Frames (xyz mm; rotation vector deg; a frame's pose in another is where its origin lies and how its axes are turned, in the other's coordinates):
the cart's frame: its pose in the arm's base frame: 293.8 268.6 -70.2 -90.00 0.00 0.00
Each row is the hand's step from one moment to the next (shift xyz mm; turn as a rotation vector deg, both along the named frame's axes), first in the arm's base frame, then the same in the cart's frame.
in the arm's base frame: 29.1 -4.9 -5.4 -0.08 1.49 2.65
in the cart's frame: 29.1 5.4 -4.9 -0.08 -2.65 1.49
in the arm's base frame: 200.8 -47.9 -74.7 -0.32 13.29 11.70
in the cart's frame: 200.8 74.7 -47.9 -0.32 -11.70 13.29
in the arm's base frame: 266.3 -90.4 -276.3 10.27 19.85 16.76
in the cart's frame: 266.3 276.3 -90.4 10.27 -16.76 19.85
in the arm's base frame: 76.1 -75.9 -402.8 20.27 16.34 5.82
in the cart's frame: 76.1 402.8 -75.9 20.27 -5.82 16.34
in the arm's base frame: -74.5 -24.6 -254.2 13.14 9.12 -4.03
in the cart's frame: -74.5 254.2 -24.6 13.14 4.03 9.12
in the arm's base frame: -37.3 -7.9 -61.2 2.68 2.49 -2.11
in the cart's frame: -37.3 61.2 -7.9 2.68 2.11 2.49
